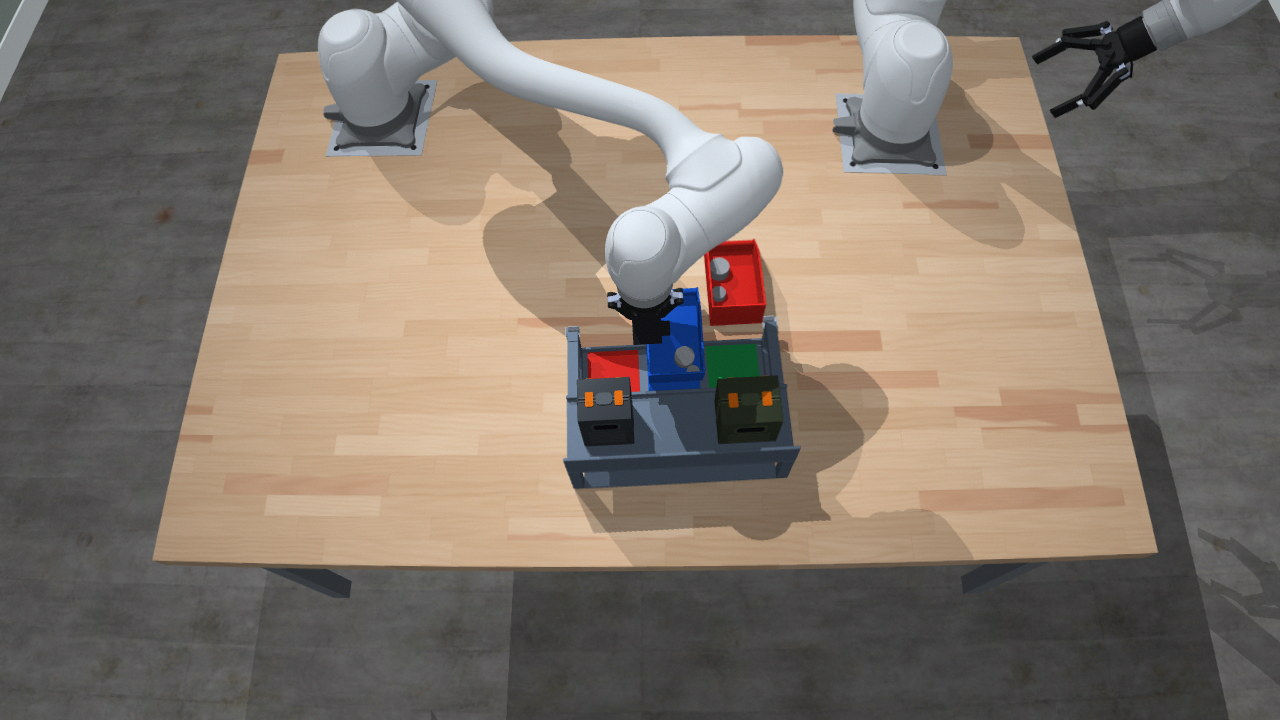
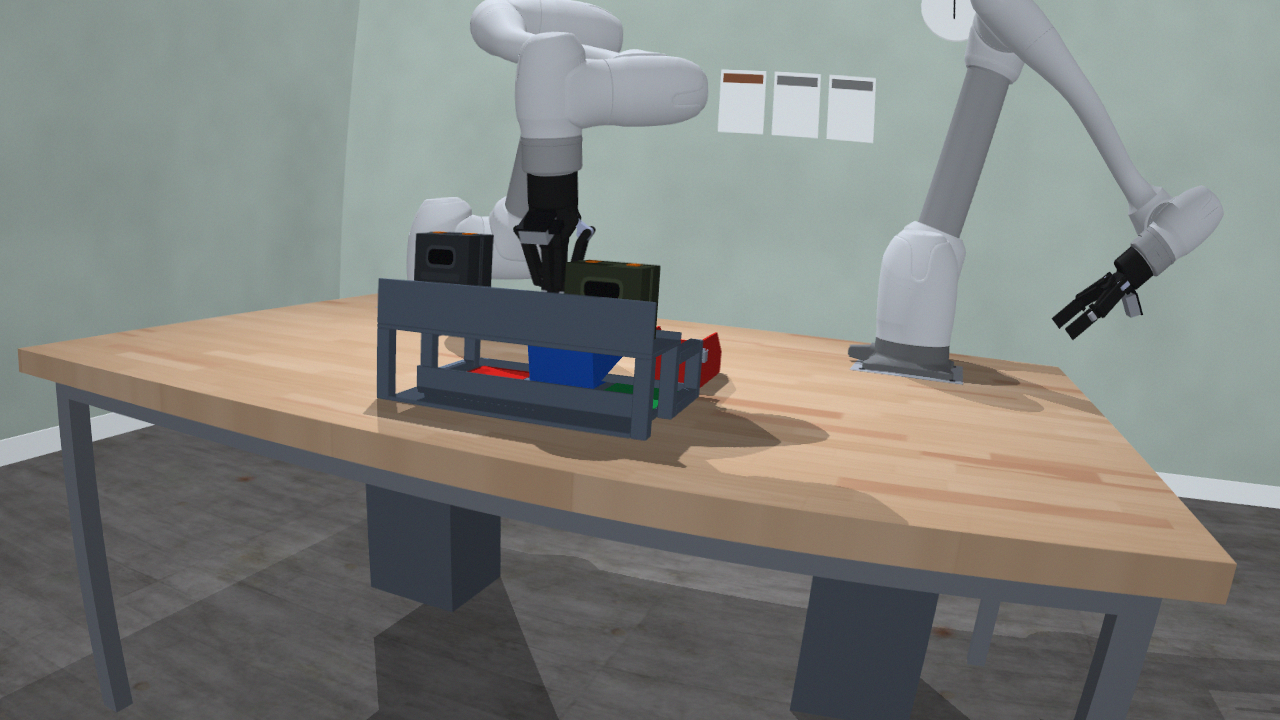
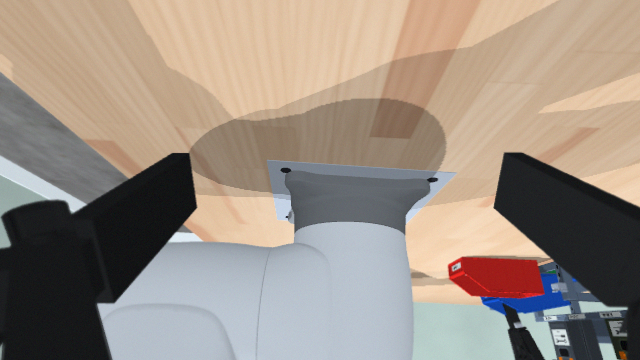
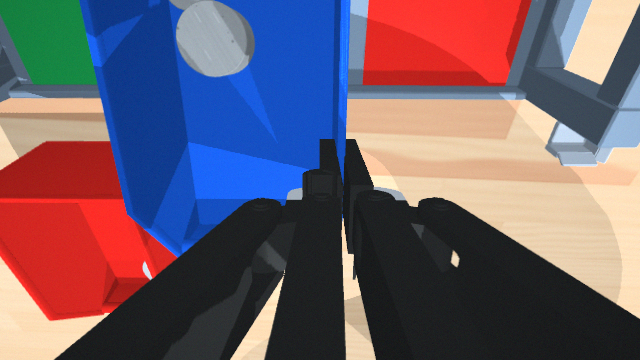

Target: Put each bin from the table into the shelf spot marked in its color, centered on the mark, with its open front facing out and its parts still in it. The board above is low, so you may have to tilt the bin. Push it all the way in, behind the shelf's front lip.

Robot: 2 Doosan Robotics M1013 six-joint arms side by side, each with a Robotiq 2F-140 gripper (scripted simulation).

Scene:
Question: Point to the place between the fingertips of the right gripper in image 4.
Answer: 336, 163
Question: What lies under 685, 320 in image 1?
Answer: A blue bin.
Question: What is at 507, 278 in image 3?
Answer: A red bin.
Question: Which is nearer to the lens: the red bin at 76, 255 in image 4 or the blue bin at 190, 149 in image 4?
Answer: The blue bin.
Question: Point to a red bin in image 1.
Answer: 744, 285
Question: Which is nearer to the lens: the red bin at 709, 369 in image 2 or the blue bin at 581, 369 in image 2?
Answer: The blue bin.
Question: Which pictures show the left gripper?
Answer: Image 1, image 2 and image 3 only.

